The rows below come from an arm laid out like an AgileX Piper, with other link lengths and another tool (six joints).
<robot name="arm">
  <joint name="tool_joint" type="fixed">
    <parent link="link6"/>
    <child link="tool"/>
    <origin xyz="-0.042 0.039 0.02" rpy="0 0.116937 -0.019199"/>
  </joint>
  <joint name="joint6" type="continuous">
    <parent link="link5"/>
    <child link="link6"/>
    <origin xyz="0 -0.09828 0" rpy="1.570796 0 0"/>
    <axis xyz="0 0 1"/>
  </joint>
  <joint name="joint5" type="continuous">
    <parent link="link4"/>
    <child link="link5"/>
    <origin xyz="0 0 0" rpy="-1.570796 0 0"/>
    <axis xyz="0 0 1"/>
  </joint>
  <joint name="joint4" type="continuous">
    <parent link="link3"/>
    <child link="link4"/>
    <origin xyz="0.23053 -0.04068 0" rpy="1.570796 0 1.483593"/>
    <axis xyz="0 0 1"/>
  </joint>
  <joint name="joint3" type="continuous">
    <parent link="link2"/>
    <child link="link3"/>
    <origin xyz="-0.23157 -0.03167 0" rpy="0 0 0"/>
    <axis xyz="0 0 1"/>
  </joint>
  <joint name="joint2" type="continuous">
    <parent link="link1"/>
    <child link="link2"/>
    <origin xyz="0 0 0" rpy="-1.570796 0 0"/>
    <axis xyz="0 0 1"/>
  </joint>
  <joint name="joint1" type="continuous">
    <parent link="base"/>
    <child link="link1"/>
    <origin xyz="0 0 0.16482" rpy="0 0 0"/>
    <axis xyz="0 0 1"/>
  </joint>
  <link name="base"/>
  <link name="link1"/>
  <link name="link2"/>
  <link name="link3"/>
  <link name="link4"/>
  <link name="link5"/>
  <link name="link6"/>
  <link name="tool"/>
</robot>
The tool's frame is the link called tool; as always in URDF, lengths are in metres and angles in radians. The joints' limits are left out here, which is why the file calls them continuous.
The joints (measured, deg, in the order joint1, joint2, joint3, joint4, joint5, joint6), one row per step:
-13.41 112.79 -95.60 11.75 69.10 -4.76
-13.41 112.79 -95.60 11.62 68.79 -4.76
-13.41 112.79 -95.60 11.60 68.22 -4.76
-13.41 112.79 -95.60 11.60 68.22 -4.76
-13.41 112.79 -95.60 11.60 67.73 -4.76
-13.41 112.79 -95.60 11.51 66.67 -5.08
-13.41 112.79 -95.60 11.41 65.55 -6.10
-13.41 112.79 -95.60 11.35 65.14 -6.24
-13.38 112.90 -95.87 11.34 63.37 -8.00
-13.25 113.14 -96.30 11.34 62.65 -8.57
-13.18 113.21 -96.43 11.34 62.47 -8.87
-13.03 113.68 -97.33 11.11 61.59 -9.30
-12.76 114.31 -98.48 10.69 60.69 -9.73
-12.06 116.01 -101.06 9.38 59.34 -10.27
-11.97 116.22 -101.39 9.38 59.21 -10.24
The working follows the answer.
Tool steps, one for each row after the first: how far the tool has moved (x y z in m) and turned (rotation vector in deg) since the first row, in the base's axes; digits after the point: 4 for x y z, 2 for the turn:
0.0005 -0.0004 0.0002 -0.21 -0.26 -0.03
0.0015 -0.0008 0.0007 -0.38 -0.80 -0.14
0.0015 -0.0008 0.0007 -0.38 -0.80 -0.14
0.0024 -0.0012 0.0012 -0.51 -1.26 -0.24
0.0041 -0.0018 0.0022 -0.95 -2.28 -0.12
0.0054 -0.0019 0.0032 -1.58 -3.45 0.67
0.0061 -0.0021 0.0036 -1.78 -3.84 0.74
0.0089 -0.0019 0.0060 -2.75 -5.89 2.11
0.0111 -0.0012 0.0072 -3.14 -6.82 2.64
0.0117 -0.0007 0.0076 -3.28 -7.09 2.96
0.0154 -0.0007 0.0096 -3.97 -8.33 3.40
0.0197 -0.0002 0.0116 -4.86 -9.63 4.01
0.0288 0.0015 0.0128 -6.79 -11.53 5.30
0.0300 0.0019 0.0131 -6.84 -11.77 5.33

Tool pose at each row, in the base's axes (x y z in m, rotation vector in deg; rounded; the steps above come from the unrounded poses):
0.4125 -0.0355 0.2361 15.75 174.80 15.78
0.4130 -0.0359 0.2363 15.73 174.55 15.47
0.4140 -0.0363 0.2368 15.76 174.01 15.23
0.4140 -0.0363 0.2368 15.76 174.01 15.23
0.4149 -0.0367 0.2373 15.80 173.54 15.05
0.4166 -0.0373 0.2383 15.37 172.58 14.45
0.4179 -0.0373 0.2393 13.90 171.61 13.62
0.4186 -0.0376 0.2397 13.71 171.25 13.34
0.4214 -0.0373 0.2421 11.20 169.52 12.09
0.4236 -0.0367 0.2434 10.21 168.70 11.60
0.4242 -0.0361 0.2437 9.69 168.50 11.43
0.4279 -0.0361 0.2457 8.77 167.35 10.52
0.4322 -0.0356 0.2477 7.61 166.16 9.35
0.4413 -0.0340 0.2489 5.31 164.45 6.76
0.4425 -0.0336 0.2492 5.22 164.21 6.70

